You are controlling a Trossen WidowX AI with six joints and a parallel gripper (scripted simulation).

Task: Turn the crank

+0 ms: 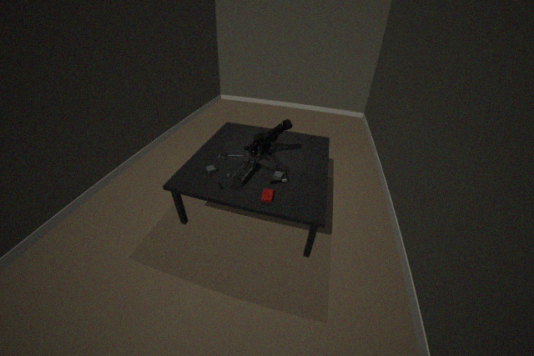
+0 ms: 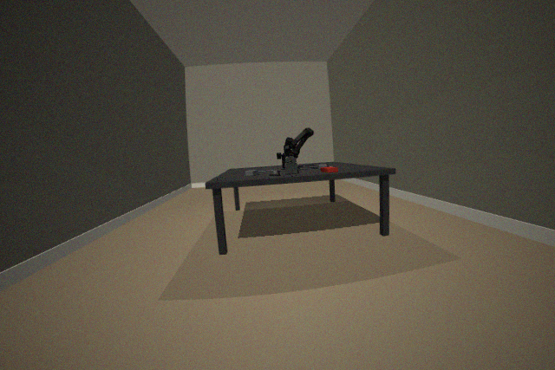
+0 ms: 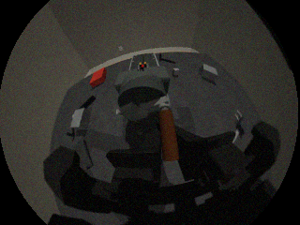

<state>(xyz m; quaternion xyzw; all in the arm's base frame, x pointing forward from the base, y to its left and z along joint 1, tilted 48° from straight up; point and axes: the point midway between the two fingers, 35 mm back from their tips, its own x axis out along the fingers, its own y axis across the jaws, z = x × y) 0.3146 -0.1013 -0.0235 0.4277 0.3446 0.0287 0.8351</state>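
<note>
Right now the red pointer is 150 mm ahead of my gripper tip, 10 mm to the right of it and 10 mm above it. Also, from my gripper tip: crank handle: 20 mm behind, 30 mm above.
</note>
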